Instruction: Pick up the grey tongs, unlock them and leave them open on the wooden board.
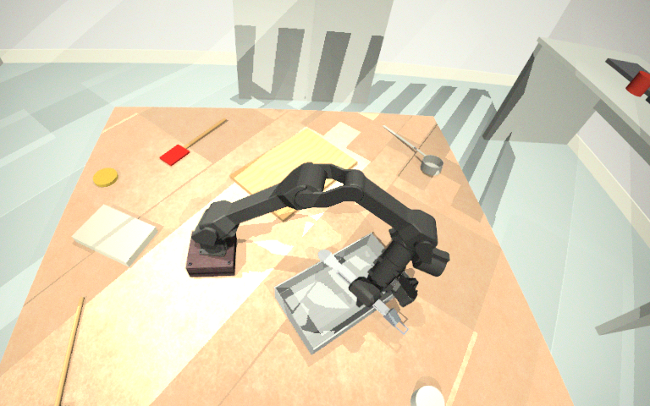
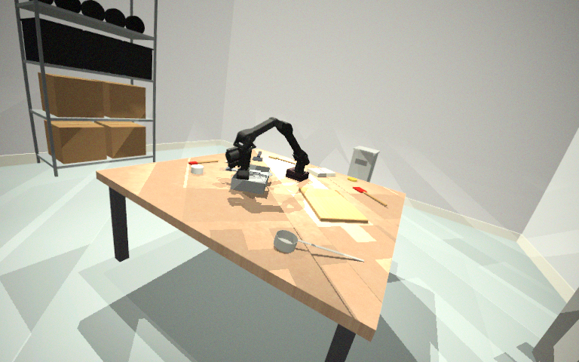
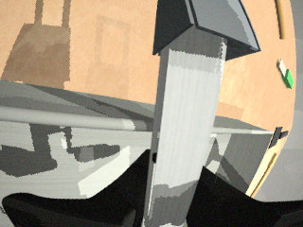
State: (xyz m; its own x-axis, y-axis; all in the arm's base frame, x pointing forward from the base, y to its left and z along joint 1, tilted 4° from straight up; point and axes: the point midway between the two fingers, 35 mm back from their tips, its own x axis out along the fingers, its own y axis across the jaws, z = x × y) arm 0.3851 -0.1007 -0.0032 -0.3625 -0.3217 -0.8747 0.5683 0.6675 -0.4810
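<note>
Now: the roasting tin 40 mm behind my gripper tip and 40 mm to the left of it. From my gripper tip the other things lie so: wooden board 200 mm behind, 460 mm to the left, 30 mm below; then white block 650 mm behind, 130 mm to the left, 20 mm below; then white cylinder 150 mm ahead, 210 mm to the right, 20 mm below.
</note>
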